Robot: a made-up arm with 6 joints. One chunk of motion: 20 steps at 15 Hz.
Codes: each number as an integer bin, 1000 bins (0 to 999) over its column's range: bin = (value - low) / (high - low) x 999, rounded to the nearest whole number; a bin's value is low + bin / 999 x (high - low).
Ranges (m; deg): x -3.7..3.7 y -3.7..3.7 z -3.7..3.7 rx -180..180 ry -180..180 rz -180..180
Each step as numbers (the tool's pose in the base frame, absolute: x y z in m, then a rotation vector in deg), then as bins.
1 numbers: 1.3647 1.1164 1.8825 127.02 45.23 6.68
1 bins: 684 650 754 852 625 518
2 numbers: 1.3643 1.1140 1.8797 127.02 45.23 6.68
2 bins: 684 650 753 852 625 518
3 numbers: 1.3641 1.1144 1.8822 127.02 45.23 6.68
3 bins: 684 650 754 852 625 518
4 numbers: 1.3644 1.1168 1.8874 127.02 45.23 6.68
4 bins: 684 650 754 852 625 518
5 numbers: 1.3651 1.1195 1.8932 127.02 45.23 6.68
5 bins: 684 651 755 852 625 518
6 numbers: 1.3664 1.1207 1.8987 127.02 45.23 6.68
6 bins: 684 651 756 852 625 518
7 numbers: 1.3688 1.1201 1.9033 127.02 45.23 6.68
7 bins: 684 651 756 852 625 518
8 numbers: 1.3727 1.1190 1.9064 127.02 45.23 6.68
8 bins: 685 651 757 852 625 518
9 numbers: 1.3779 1.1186 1.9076 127.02 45.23 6.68
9 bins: 686 651 757 852 625 518
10 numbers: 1.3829 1.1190 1.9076 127.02 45.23 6.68
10 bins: 686 651 757 852 625 518
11 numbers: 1.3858 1.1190 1.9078 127.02 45.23 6.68
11 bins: 687 651 757 852 625 518
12 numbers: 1.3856 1.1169 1.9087 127.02 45.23 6.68
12 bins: 687 650 757 852 625 518
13 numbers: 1.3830 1.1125 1.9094 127.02 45.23 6.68
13 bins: 686 650 757 852 625 518
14 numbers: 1.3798 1.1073 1.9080 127.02 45.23 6.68
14 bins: 686 649 757 852 625 518
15 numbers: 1.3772 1.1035 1.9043 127.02 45.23 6.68
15 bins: 685 648 757 852 625 518
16 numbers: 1.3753 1.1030 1.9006 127.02 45.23 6.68
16 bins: 685 648 756 852 625 518
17 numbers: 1.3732 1.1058 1.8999 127.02 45.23 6.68
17 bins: 685 649 756 852 625 518
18 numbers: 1.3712 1.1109 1.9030 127.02 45.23 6.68
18 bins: 685 649 756 852 625 518
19 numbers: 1.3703 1.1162 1.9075 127.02 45.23 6.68
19 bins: 684 650 757 852 625 518
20 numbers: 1.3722 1.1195 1.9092 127.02 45.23 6.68
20 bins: 685 651 757 852 625 518
